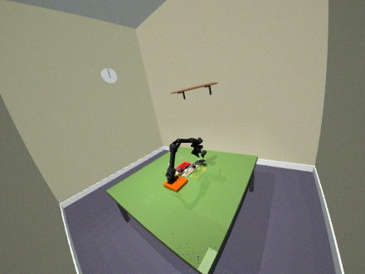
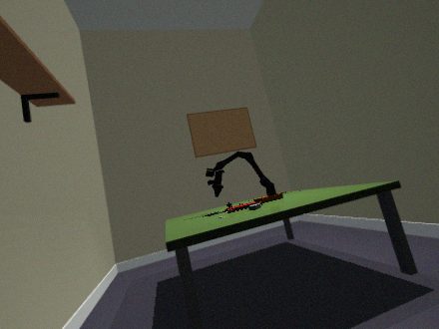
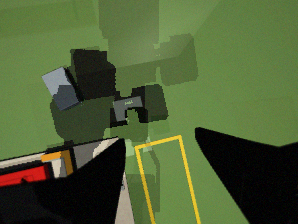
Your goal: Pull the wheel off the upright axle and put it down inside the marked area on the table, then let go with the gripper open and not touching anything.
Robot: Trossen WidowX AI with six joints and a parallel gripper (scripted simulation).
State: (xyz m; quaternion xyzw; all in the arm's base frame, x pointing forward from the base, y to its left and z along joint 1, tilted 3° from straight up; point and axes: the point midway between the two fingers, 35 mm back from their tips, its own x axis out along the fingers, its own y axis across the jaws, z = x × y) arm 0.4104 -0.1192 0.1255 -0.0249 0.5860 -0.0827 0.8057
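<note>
Right now my gripper tip is 19 cm to the right of the grey task board, 12 cm past it and 11 cm above it.
</note>
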